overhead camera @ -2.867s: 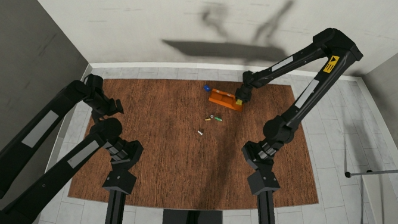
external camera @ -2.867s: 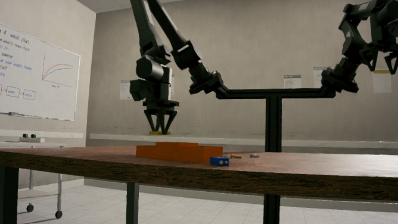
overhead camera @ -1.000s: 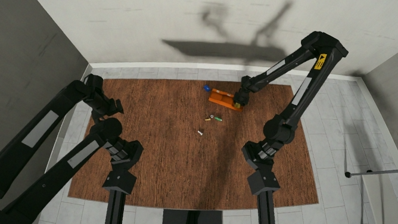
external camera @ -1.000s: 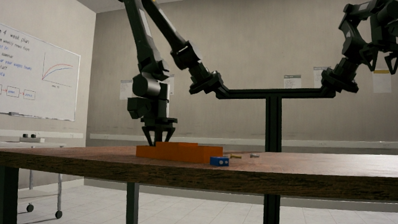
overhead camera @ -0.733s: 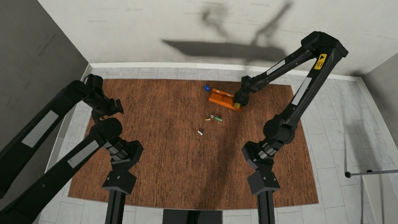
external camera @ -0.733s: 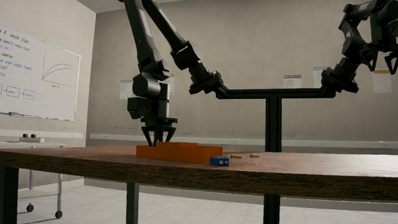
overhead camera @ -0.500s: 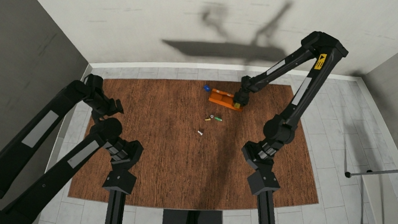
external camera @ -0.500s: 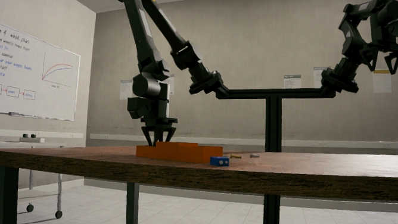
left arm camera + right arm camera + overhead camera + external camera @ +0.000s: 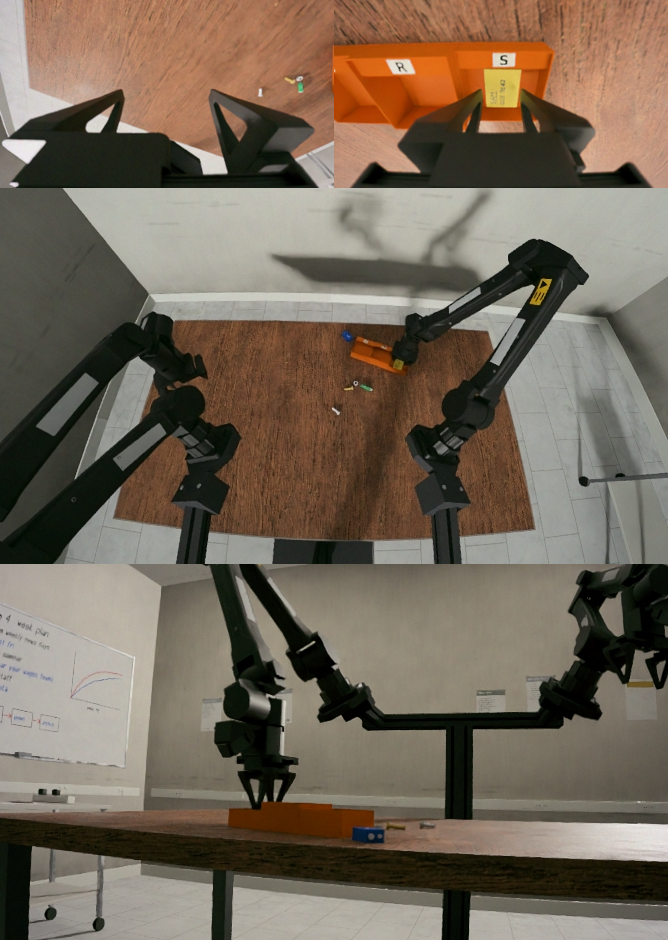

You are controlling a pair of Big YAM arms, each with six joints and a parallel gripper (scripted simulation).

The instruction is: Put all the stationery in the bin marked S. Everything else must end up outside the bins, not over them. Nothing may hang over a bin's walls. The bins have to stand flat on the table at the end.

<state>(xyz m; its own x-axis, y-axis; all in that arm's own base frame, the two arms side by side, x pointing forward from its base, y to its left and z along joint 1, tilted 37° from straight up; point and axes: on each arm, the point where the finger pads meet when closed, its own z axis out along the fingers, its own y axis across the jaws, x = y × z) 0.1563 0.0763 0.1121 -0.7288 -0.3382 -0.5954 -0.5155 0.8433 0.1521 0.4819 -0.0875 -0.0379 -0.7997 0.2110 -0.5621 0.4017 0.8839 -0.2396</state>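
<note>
The yellow sticky-note pad lies 2 cm below my right hand. From my right hand the other things lie so: grey nut 9 cm behind, 19 cm to the left, 3 cm below; green cylinder 11 cm behind, 15 cm to the left, 3 cm below; orange three-compartment bin 4 cm ahead, 7 cm to the left, 1 cm below.
</note>
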